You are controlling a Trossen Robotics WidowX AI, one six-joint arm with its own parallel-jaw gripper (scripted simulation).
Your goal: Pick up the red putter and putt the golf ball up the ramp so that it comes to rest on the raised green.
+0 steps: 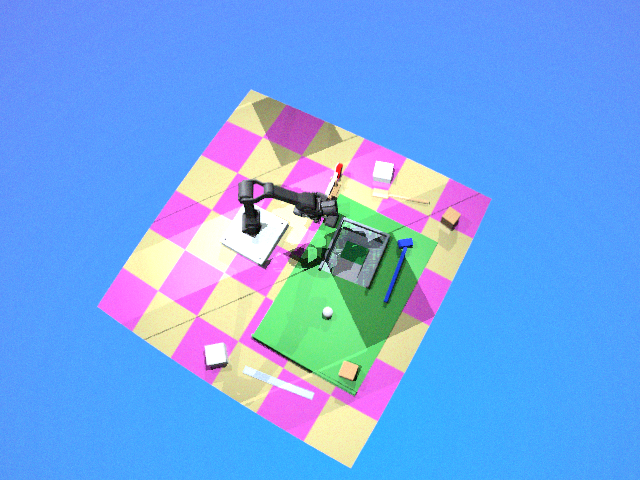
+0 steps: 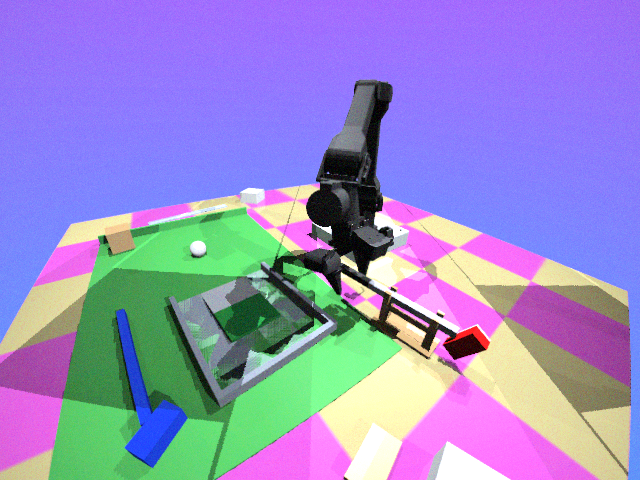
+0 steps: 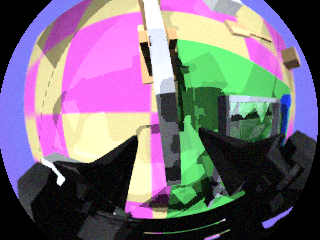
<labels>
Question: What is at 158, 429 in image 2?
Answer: A blue putter.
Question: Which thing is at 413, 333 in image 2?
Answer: A wooden stand.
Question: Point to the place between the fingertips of my gripper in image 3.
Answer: At 168, 134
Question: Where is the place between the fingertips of my gripper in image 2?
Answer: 351, 286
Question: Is my gripper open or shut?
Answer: Open.
</labels>
